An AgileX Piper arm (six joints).
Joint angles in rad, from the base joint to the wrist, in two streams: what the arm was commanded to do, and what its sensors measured. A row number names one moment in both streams.
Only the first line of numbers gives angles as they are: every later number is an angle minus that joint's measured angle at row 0.
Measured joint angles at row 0: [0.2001, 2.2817, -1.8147, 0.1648, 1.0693, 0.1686]
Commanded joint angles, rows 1 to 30: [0.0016, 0.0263, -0.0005, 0.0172, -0.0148, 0.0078]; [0.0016, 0.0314, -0.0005, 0.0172, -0.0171, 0.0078]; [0.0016, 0.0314, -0.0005, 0.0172, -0.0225, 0.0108]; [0.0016, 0.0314, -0.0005, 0.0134, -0.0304, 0.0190]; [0.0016, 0.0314, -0.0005, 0.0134, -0.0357, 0.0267]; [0.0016, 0.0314, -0.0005, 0.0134, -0.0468, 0.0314]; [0.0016, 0.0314, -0.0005, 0.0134, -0.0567, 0.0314]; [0.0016, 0.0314, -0.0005, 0.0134, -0.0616, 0.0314]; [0.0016, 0.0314, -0.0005, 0.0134, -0.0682, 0.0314]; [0.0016, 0.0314, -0.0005, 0.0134, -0.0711, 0.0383]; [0.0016, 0.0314, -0.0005, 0.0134, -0.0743, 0.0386]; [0.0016, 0.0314, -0.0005, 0.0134, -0.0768, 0.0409]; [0.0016, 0.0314, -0.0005, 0.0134, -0.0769, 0.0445]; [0.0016, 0.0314, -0.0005, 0.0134, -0.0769, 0.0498]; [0.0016, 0.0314, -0.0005, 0.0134, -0.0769, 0.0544]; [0.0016, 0.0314, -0.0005, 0.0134, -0.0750, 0.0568]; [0.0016, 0.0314, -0.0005, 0.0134, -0.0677, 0.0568]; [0.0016, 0.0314, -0.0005, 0.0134, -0.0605, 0.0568]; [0.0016, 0.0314, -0.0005, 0.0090, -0.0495, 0.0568]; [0.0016, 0.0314, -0.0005, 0.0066, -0.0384, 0.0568]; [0.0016, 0.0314, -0.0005, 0.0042, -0.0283, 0.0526]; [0.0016, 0.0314, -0.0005, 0.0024, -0.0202, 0.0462]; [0.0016, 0.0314, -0.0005, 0.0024, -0.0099, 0.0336]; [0.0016, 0.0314, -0.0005, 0.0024, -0.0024, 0.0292]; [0.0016, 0.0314, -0.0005, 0.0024, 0.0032, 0.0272]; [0.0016, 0.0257, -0.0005, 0.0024, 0.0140, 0.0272]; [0.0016, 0.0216, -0.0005, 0.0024, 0.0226, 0.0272]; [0.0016, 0.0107, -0.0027, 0.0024, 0.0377, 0.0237]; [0.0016, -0.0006, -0.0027, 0.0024, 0.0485, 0.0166]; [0.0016, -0.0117, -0.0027, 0.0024, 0.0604, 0.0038]
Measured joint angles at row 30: [-0.0016, 0.0303, 0.0000, -0.0192, 0.0043, 0.0416]
